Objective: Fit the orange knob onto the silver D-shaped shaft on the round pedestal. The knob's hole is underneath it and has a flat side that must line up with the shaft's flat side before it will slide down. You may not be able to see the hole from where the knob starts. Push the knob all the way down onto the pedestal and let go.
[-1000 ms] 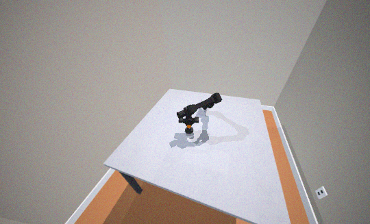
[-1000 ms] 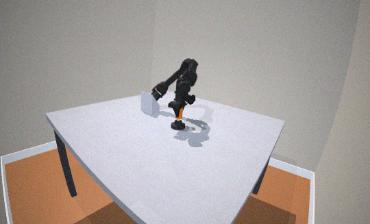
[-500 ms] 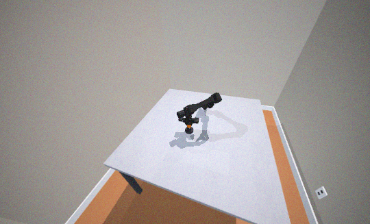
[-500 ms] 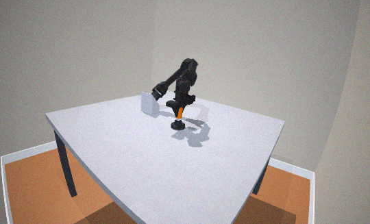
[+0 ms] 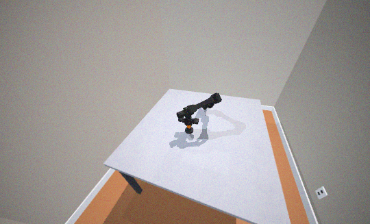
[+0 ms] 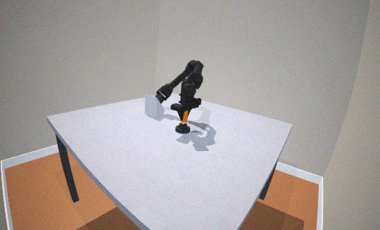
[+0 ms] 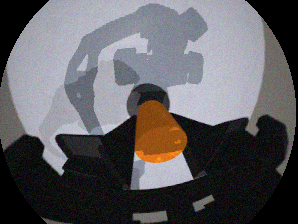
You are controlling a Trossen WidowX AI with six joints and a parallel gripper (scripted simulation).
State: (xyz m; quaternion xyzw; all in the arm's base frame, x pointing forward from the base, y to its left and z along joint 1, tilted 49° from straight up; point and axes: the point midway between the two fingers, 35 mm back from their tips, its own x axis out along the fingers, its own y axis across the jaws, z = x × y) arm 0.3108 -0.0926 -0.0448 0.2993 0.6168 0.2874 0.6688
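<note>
My gripper tip is now 3 cm below the orange knob. Round my gripper tip: round pedestal: 4 cm below.
</note>
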